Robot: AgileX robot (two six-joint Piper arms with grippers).
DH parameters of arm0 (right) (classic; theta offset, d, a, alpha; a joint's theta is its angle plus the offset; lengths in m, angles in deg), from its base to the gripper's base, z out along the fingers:
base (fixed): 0 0 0 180
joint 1: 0 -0.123 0 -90
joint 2: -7.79 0 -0.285 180
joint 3: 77.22 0 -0.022 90
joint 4: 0 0.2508 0 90
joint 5: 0 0 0.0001 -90
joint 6: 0 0.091 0 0
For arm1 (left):
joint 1: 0 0.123 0 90
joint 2: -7.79 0 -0.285 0
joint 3: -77.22 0 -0.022 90
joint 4: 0 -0.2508 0 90
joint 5: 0 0 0.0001 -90
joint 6: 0 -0.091 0 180
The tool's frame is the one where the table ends.
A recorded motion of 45 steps. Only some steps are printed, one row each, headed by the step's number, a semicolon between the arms.
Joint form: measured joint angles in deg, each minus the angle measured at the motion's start. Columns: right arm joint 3, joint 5, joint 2, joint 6, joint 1, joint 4; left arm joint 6, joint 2, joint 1, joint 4, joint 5, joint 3.
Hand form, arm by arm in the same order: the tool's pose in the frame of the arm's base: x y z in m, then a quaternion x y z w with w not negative. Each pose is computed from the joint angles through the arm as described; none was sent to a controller.
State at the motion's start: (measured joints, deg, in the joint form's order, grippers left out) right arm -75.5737 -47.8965 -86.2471 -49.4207 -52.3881 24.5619; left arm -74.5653 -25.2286 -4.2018 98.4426 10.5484 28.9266
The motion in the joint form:
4: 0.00 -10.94 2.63 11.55 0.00 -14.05; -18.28 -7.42 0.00 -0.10 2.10 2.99
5: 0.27 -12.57 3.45 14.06 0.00 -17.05; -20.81 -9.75 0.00 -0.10 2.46 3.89
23: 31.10 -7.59 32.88 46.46 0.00 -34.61; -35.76 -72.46 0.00 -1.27 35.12 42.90
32: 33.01 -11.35 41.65 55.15 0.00 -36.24; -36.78 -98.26 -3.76 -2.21 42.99 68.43
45: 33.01 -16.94 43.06 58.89 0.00 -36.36; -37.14 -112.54 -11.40 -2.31 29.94 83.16
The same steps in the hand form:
4: 0.1727 0.2475 0.3375 -0.66558 0.70061 0.11741 0.22883; 0.1181 -0.0285 0.3579 0.07236 0.66536 -0.13639 0.73039
5: 0.1723 0.2406 0.3386 -0.65941 0.71192 0.09679 0.22131; 0.1267 -0.0297 0.3582 0.08843 0.67219 -0.12282 0.72475
23: 0.1084 0.1192 0.3003 -0.47177 0.83753 0.03481 0.27344; 0.3747 -0.0924 0.3138 0.32629 0.69014 -0.27219 0.58579
32: 0.0893 0.0899 0.3095 -0.39948 0.86456 0.05378 0.30010; 0.4684 -0.1390 0.2552 0.38979 0.64383 -0.33459 0.56709
45: 0.0827 0.0797 0.3080 -0.36915 0.88839 0.04358 0.26942; 0.5085 -0.2031 0.1976 0.39017 0.67059 -0.28315 0.56383

